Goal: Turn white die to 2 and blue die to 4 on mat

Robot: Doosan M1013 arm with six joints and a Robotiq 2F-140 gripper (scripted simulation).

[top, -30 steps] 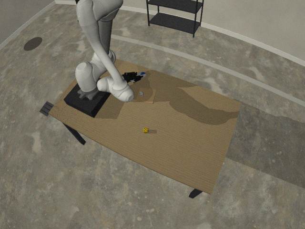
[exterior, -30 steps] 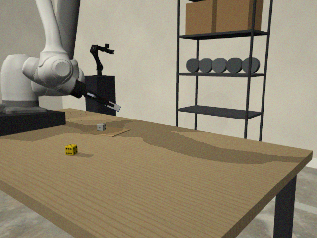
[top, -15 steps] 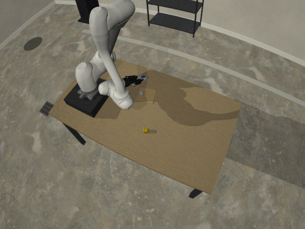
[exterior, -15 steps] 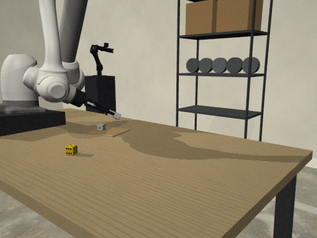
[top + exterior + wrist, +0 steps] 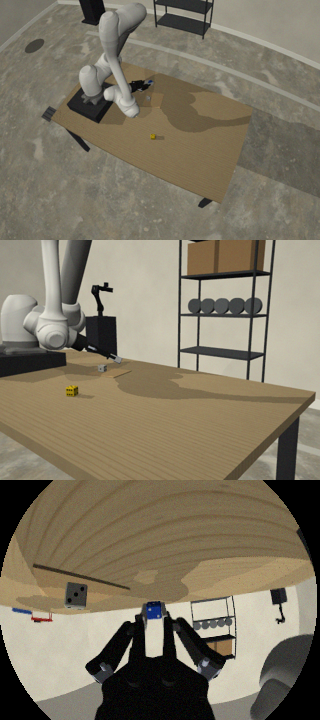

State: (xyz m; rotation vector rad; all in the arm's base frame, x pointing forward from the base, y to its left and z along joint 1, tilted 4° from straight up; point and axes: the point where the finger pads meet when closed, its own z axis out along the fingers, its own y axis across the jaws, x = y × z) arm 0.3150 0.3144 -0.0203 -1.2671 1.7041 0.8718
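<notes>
My hand is 20 mm to the right of the blue die, 10 mm short of it and 10 mm above it. The rest, counted from my hand: white die: 120 mm to the right, 70 mm ahead, 20 mm below; then mat: 110 mm ahead, 100 mm to the right, 40 mm below; then yellow die: 380 mm to the right, 280 mm ahead, 30 mm below.
</notes>
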